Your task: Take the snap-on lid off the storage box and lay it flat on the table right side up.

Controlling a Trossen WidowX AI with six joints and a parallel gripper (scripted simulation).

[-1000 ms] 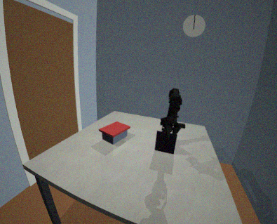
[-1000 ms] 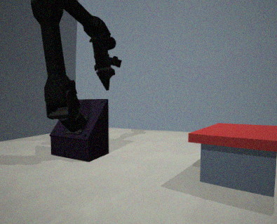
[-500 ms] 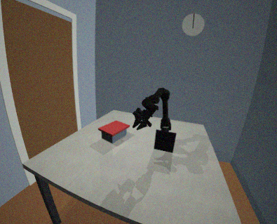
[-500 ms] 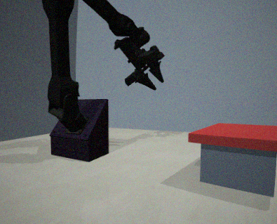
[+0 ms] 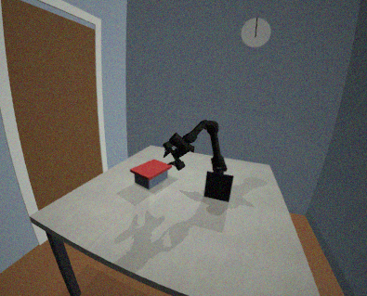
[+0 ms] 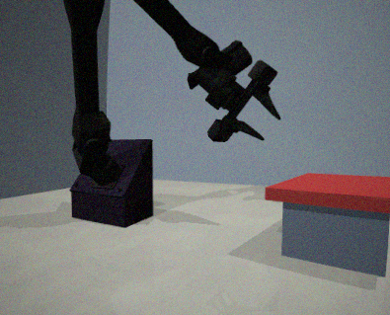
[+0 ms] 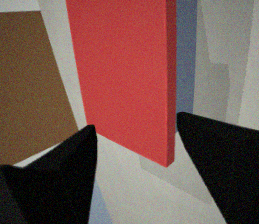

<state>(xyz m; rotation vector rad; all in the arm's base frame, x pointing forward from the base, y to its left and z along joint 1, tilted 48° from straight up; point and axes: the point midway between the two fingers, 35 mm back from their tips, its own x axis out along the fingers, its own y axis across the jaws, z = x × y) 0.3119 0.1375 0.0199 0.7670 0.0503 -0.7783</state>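
Now: the red lid 12 cm ahead of my gripper tip, 10 cm below it and 4 cm to the right of it. The rest, counted from my gripper tip: storage box 14 cm below, 12 cm ahead, 4 cm to the right.
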